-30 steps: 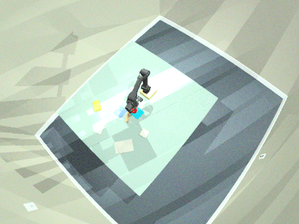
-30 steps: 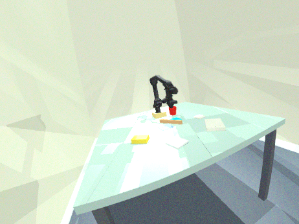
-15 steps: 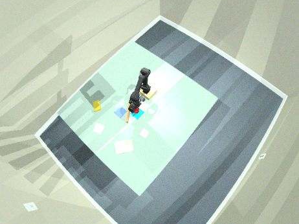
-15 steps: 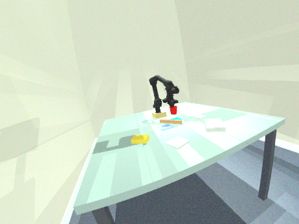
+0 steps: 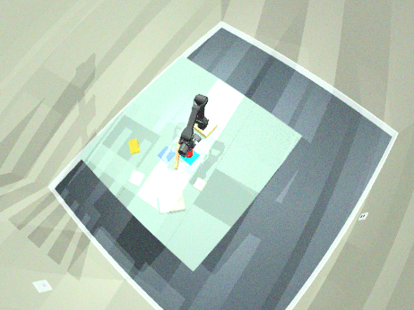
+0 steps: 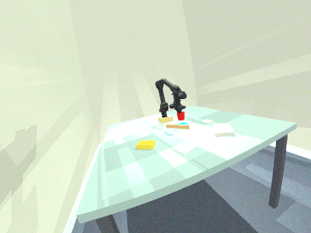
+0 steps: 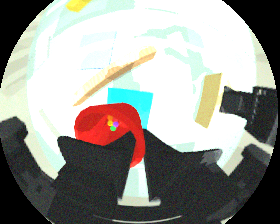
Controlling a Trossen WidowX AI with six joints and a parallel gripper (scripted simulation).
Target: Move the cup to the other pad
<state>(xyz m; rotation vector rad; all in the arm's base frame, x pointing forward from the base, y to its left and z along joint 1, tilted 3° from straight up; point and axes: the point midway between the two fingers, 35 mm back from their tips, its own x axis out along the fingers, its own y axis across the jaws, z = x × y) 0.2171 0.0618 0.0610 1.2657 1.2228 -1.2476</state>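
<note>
Now: gripper tip 9 cm above the cyan pad and 3 cm short of it. From my gripper tip the other things lie so: red cup: 3 cm ahead; then wooden stick: 8 cm to the right, 8 cm below, 8 cm ahead; then cream slab: 39 cm ahead, 12 cm to the left, 7 cm below.
</note>
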